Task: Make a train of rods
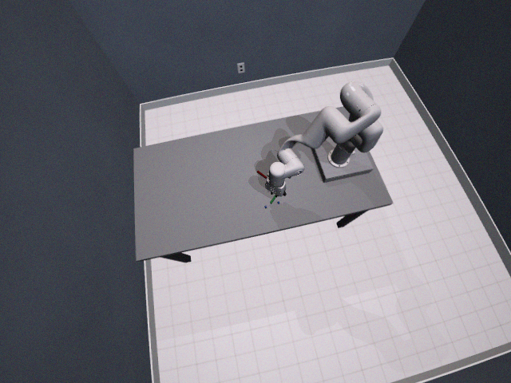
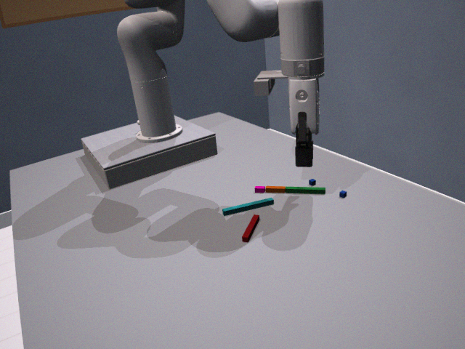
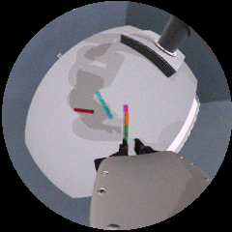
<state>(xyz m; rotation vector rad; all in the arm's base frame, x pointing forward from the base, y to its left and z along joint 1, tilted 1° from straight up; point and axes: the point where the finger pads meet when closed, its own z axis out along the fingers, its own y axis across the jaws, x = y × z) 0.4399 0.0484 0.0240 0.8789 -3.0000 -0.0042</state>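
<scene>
Right now the green rod is 80 mm below my hand. Round my hand: turquoise rod: 50 mm behind, 110 mm to the right, 80 mm below; orange rod: 50 mm behind, 30 mm to the right, 80 mm below; magenta rod: 80 mm behind, 50 mm to the right, 80 mm below.
</scene>
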